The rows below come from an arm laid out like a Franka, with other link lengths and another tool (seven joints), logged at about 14 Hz.
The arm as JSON. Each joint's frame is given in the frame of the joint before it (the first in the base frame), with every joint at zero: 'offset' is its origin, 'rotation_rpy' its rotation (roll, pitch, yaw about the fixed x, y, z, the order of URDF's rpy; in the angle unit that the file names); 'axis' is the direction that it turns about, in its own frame. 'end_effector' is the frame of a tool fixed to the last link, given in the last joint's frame.
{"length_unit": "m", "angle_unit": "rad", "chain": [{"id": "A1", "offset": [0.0, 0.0, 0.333], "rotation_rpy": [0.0, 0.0, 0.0], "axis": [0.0, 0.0, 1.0]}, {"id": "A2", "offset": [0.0, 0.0, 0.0], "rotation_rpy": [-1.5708, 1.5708, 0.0], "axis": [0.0, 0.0, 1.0]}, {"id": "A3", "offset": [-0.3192, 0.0, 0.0], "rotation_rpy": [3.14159, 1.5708, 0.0], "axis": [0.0, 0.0, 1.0]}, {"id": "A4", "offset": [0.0, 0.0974, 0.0], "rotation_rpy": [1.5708, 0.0, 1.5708], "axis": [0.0, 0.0, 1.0]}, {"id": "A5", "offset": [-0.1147, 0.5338, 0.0], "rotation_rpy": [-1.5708, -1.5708, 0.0], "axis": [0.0, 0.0, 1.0]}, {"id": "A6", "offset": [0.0, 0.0, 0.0], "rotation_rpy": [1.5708, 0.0, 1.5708], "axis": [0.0, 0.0, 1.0]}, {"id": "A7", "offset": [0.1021, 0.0, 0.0], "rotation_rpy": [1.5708, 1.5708, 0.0], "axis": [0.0, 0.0, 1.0]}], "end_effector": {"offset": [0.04, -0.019, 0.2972], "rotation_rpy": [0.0, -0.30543, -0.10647]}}
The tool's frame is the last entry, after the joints.
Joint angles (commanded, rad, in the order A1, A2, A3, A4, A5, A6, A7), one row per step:
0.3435 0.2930 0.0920 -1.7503 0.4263 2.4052 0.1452
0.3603 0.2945 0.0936 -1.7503 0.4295 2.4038 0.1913
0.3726 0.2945 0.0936 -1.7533 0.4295 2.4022 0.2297
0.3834 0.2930 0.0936 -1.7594 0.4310 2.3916 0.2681
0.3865 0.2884 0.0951 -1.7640 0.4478 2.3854 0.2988
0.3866 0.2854 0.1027 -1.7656 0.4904 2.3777 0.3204
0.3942 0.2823 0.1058 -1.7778 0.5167 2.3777 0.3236
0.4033 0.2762 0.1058 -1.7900 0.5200 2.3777 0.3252
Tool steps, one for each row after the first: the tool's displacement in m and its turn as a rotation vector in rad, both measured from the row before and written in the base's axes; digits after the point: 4 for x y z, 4 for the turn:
-0.0075 0.0155 -0.0004 0.0121 0.0242 -0.0228
-0.0060 0.0097 -0.0018 0.0062 0.0210 -0.0206
-0.0086 0.0082 -0.0041 0.0039 0.0310 -0.0192
-0.0040 0.0052 0.0018 0.0171 0.0261 -0.0276
-0.0056 0.0106 0.0049 0.0374 0.0342 -0.0277
-0.0093 0.0091 -0.0034 0.0171 0.0211 -0.0040
-0.0084 0.0054 -0.0031 -0.0007 0.0073 0.0065

